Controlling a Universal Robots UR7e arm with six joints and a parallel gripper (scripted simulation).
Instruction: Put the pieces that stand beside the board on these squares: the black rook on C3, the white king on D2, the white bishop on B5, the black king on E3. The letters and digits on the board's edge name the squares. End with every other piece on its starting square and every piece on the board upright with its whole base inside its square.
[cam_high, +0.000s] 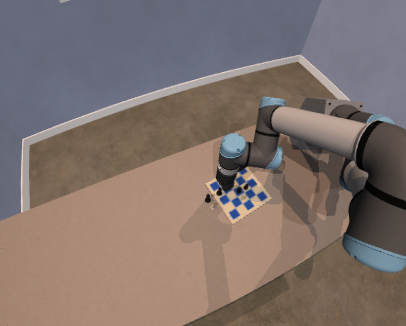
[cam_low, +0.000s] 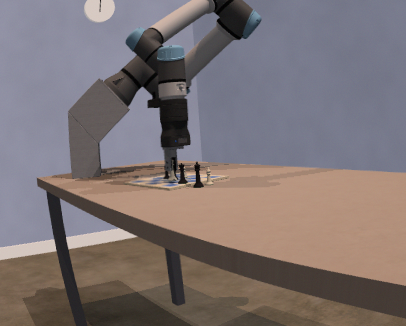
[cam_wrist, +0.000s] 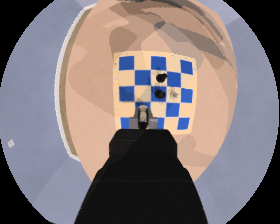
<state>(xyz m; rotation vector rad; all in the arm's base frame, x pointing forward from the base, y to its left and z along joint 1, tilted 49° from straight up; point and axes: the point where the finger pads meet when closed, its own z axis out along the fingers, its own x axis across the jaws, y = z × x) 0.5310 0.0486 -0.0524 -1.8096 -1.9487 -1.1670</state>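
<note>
Now: the white king 10 mm below my hand. Round my hand: black king 100 mm ahead, 20 mm to the left, 20 mm below; chessboard 50 mm below, 50 mm behind, 30 mm to the left; white bishop 90 mm ahead, 60 mm to the left, 30 mm below.
</note>
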